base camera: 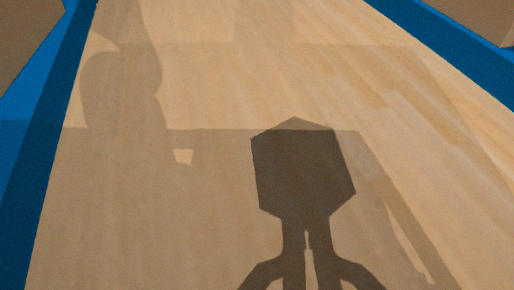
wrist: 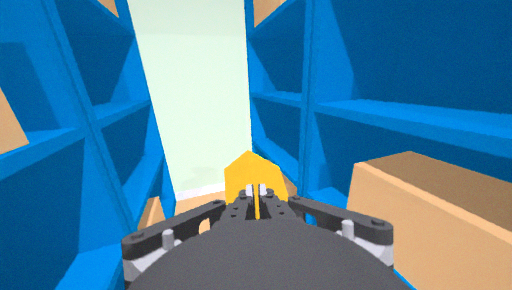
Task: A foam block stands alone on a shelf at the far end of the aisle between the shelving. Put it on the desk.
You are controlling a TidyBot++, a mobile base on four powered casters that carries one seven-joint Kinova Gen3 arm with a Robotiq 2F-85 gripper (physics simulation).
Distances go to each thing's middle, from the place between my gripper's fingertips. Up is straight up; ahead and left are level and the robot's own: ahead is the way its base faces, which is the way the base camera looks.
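Relative to the yellow foam block (wrist: 249, 168), my hand is 3 cm above it and 3 cm short of it.
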